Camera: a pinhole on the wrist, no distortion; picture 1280 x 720 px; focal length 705.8 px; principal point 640.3 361.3 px. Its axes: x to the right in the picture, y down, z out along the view. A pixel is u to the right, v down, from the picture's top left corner.
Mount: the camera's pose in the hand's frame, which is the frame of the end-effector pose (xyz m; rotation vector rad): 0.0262 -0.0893 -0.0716 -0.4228 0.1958 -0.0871
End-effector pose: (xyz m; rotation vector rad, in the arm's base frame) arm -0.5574 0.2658 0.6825 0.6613 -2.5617 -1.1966
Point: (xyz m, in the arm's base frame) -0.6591 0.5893 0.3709
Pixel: 342.2 112.3
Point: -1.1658 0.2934 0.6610
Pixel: 1168.9 531.6
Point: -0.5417 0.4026 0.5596
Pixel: 124.5 224.4
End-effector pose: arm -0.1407 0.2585 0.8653 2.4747 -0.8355 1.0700
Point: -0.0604 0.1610 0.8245
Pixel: 570.6 437.6
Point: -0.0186 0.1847 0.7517
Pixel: 454.0 227.1
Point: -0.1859 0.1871 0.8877
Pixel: outside the picture
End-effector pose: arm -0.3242 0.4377 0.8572 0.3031 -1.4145 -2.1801
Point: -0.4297 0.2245 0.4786
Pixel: behind the camera
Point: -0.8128 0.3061 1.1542
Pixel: 1204.1 533.0
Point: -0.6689 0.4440 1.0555
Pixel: 984.4 408.5
